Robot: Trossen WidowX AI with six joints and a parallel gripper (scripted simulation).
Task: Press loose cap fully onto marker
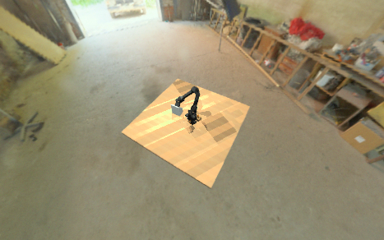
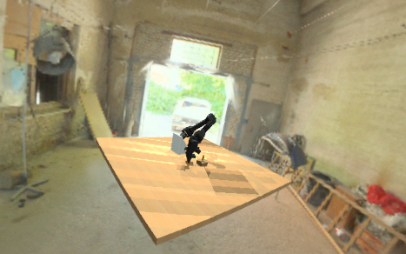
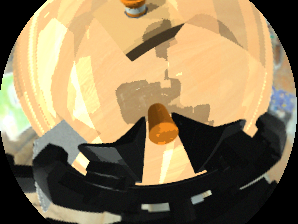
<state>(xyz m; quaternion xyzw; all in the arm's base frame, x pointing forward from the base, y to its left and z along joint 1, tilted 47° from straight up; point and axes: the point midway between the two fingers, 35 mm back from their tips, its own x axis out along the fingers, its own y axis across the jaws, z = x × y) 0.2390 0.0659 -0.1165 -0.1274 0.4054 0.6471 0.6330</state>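
Now: gripper tip 12 cm to the right of the holder block and 4 cm short of it. From my gripper tip the other things lie so: orange cap (1 cm above).
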